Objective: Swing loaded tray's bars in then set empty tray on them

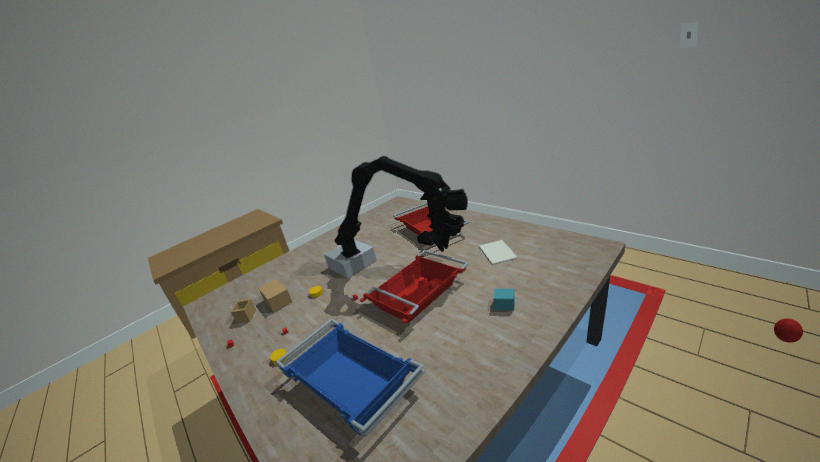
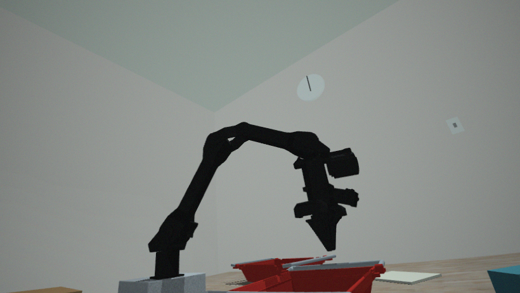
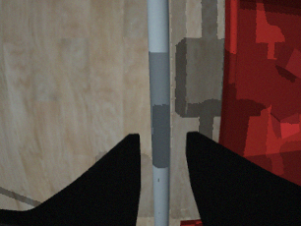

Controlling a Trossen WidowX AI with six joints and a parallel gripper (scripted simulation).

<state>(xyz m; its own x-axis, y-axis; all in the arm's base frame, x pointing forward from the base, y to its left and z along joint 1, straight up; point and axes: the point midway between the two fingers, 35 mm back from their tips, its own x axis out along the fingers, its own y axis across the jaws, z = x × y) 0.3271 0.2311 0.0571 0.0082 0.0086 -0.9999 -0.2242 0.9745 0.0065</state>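
Now: the red tray 33 cm behind my gripper tip, 17 cm to the left of it and 5 cm below it. From my gripper tip the other things lie so: teal cube 29 cm ahead, 1 cm to the right, 7 cm below; then white sheet 5 cm ahead, 21 cm to the left, 9 cm below.
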